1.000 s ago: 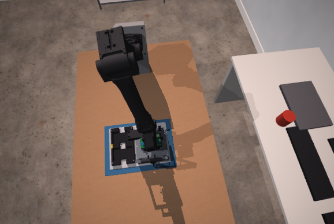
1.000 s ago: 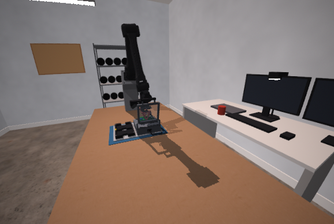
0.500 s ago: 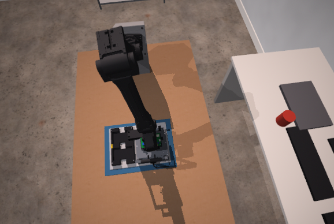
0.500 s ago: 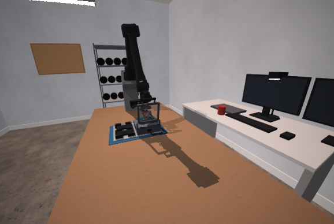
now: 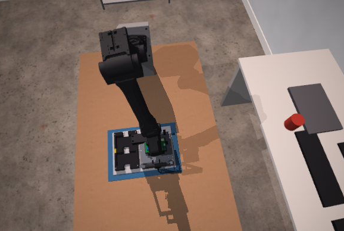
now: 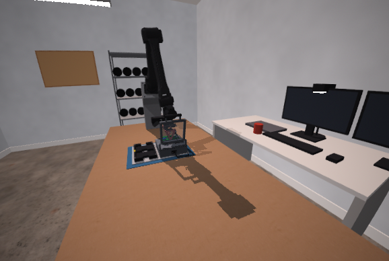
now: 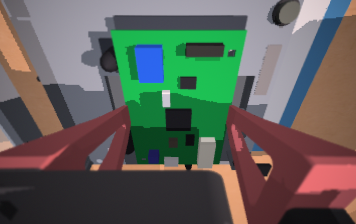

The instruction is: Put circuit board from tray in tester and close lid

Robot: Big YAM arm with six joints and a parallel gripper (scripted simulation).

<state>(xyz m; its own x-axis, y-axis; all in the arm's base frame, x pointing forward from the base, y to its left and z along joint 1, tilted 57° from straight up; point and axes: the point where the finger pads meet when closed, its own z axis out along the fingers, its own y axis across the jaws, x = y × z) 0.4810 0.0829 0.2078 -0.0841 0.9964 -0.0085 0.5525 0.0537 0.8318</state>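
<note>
My gripper is now right at the green circuit board. Round my hand: clear lid 12 cm ahead, 2 cm to the left, 9 cm above.
</note>
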